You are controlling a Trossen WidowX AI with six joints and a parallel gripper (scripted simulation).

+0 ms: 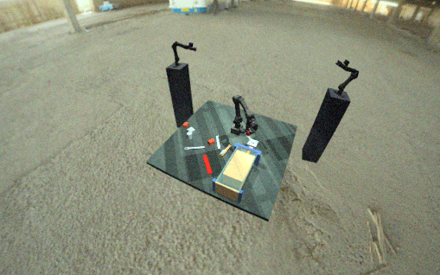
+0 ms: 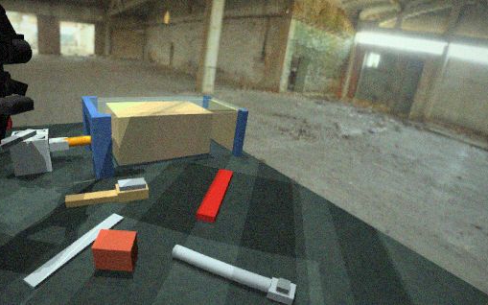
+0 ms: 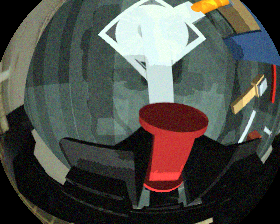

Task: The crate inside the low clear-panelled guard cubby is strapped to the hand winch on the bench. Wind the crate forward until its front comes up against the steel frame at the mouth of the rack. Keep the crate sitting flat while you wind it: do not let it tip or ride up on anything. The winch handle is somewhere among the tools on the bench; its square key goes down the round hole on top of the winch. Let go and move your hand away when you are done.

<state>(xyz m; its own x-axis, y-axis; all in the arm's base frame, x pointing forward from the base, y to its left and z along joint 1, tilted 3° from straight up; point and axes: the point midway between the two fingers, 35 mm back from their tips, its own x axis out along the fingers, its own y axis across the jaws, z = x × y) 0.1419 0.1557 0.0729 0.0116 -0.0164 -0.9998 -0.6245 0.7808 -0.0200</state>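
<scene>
The winch handle is 3 cm to the left of my gripper tip, 2 cm ahead of it and 1 cm below it. Also, from my gripper tip: wooden-handled tool 20 cm ahead, 18 cm to the right, 10 cm below; winch 8 cm below, 7 cm to the left, 5 cm ahead; red knob 2 cm above.
</scene>
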